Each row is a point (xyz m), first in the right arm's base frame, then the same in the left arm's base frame.
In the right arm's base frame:
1: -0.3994 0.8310 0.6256
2: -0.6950 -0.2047 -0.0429
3: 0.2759 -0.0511 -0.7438
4: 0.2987 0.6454 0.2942
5: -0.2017 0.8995 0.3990
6: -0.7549 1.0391 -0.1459
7: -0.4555 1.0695 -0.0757
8: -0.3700 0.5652 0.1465
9: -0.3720 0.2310 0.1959
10: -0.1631 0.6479 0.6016
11: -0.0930 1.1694 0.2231
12: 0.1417 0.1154 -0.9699
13: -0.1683 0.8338 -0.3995
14: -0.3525 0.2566 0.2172
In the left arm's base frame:
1: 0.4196 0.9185 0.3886
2: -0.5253 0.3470 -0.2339
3: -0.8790 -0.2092 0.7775
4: -0.0731 0.7246 0.9813
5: 0.3666 0.7183 0.6173
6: 0.6084 0.0814 0.2193
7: 0.5343 0.1927 0.4979
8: 0.0830 0.4866 0.3533
9: -0.2109 0.5765 0.2130
10: 0.1592 0.9543 0.5329
11: 0.5393 0.5290 0.8407
12: -0.7165 -0.4723 0.7428
13: 0.1540 -0.0509 0.6953
14: -0.1914 0.5972 0.2391

